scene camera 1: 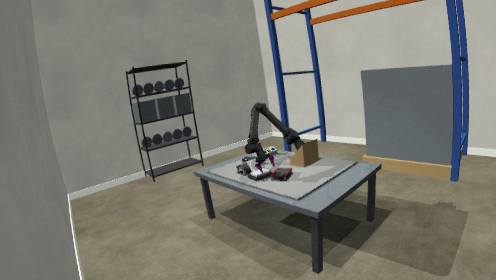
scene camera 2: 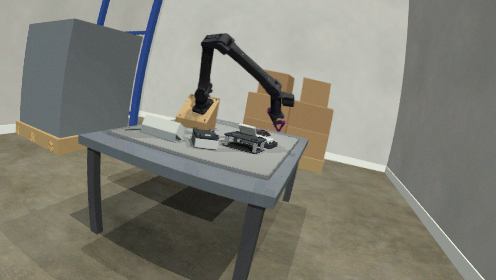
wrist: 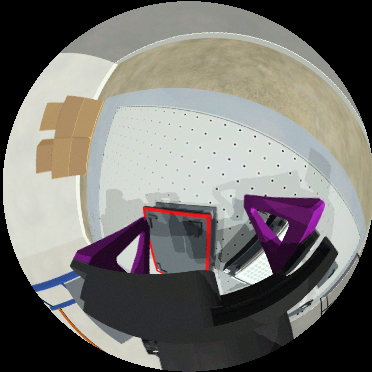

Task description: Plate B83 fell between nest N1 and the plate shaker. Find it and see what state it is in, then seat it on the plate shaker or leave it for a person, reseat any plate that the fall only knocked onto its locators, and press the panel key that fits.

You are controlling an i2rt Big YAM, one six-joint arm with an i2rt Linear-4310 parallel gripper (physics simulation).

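Places are measured from the arm's base along level axes (x right, y ahead, z up), in centimetres.
Where they show: gripper, fingertip midpoint: (scene camera 1: 268, 170) (scene camera 2: 275, 126) (wrist: 195, 212); arm's base at its link origin: (scene camera 1: 302, 148) (scene camera 2: 203, 106).
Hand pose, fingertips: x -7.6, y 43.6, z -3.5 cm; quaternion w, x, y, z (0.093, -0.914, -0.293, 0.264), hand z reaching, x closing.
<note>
Things, the pixels of their centre, and the offset from my fingertips. "spot": a spot on its surface instead. Level surfaces: height alone.
- dark nest with a white plate, surface spot: (wrist: 254, 275) spot: dx +13.9, dy -7.3, dz -5.1 cm
- pale plate at the middle of its body: (wrist: 293, 288) (scene camera 2: 248, 134) (scene camera 1: 254, 166) dx +26.0, dy -6.2, dz -3.8 cm
- dark red-rimmed nest at the middle of its body: (wrist: 179, 247) (scene camera 2: 254, 133) (scene camera 1: 281, 173) dx -0.1, dy -11.8, dz -6.8 cm
- key panel at the middle of its body: (scene camera 2: 163, 127) (scene camera 1: 265, 153) dx +53.0, dy -38.9, dz -4.9 cm
- pale box with a dark top, surface spot: (scene camera 2: 205, 140) spot: dx +54.2, dy -14.5, dz -5.4 cm
- perforated board at its surface level: dz -9.0 cm
My gripper (scene camera 1: 266, 164) (scene camera 2: 278, 125) (wrist: 195, 212) is open and empty, low over the row, near a dark nest with a white plate (scene camera 1: 259, 173) (wrist: 254, 275). That plate shows partly behind a finger in the wrist view; its seating cannot be told. A pale plate (scene camera 2: 247, 130) is tilted, leaning by a dark platform on light legs (scene camera 2: 243, 138); which of these is nest N1 or the shaker cannot be told. A dark red-rimmed nest (scene camera 1: 282, 173) (wrist: 177, 240) holds no plate. Plate labels are unreadable. The key panel (scene camera 1: 270, 150) (scene camera 2: 162, 128) stands behind.
A pale box with a dark top (scene camera 2: 205, 140) stands between the panel and the legged platform. The arm's wooden base block (scene camera 1: 306, 154) (scene camera 2: 198, 113) stands on the table (scene camera 1: 330, 192) (scene camera 2: 182, 172). A perforated board (wrist: 165, 150) lies under the devices.
</note>
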